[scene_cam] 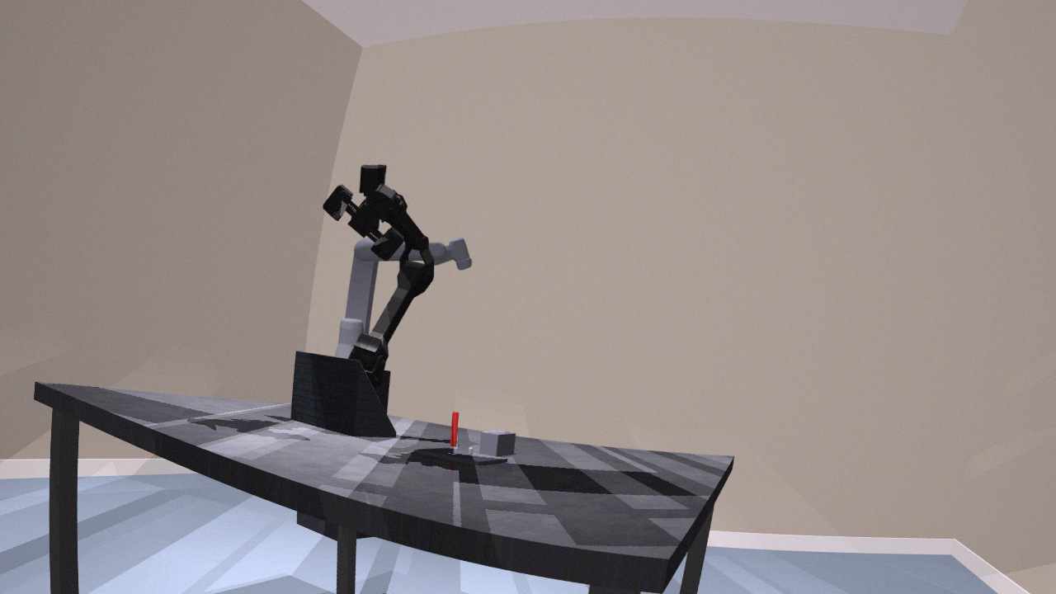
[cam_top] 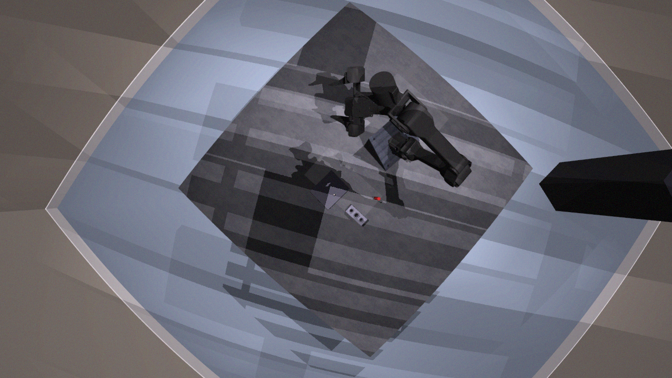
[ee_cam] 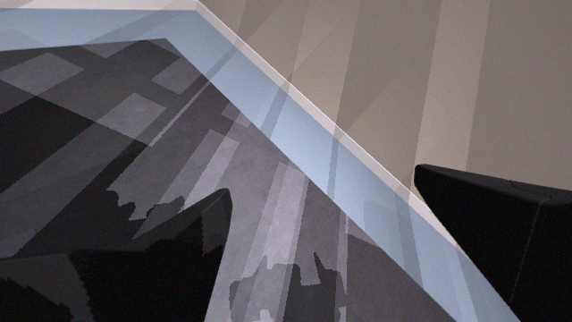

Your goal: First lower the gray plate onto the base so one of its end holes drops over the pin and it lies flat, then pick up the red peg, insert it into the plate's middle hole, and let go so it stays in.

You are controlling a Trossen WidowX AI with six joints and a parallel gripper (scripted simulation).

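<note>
Now: gripper tip 370 mm above the gray plate, 360 mm to the right of it and 150 mm short of it. Round my gripper tip: red peg 370 mm below, 360 mm to the left, 30 mm ahead.
</note>
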